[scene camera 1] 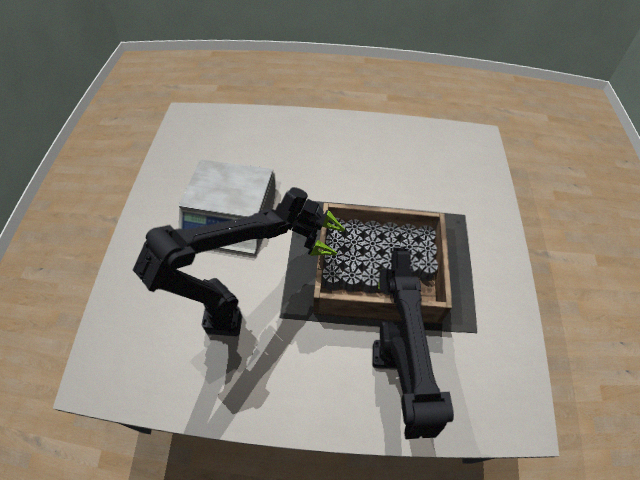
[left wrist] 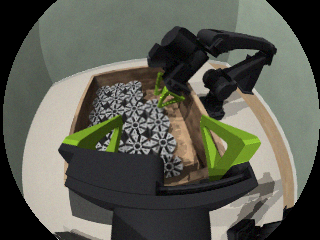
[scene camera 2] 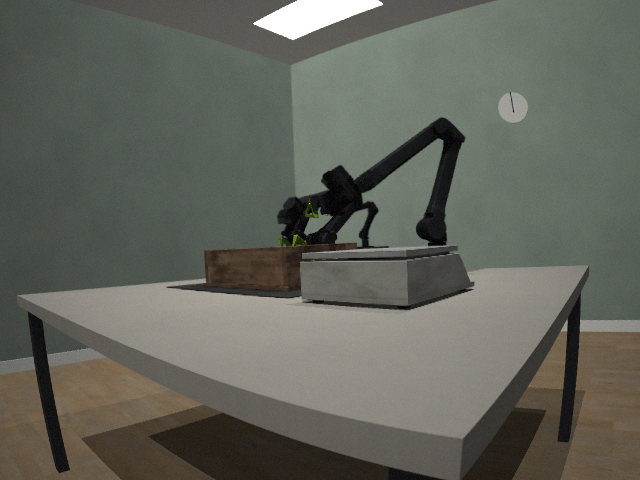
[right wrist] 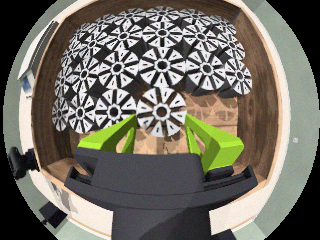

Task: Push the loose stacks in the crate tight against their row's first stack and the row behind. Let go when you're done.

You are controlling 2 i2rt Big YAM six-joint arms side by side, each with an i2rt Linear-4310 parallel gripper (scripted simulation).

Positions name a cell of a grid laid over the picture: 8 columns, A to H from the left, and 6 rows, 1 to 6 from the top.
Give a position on a wooden crate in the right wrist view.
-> G3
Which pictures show the wooden crate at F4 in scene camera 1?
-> Scene camera 1, the left wrist view, scene camera 2 and the right wrist view: all of them.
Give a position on a scale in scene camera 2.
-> E4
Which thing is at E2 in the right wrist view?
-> A stack.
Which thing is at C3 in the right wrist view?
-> A stack.
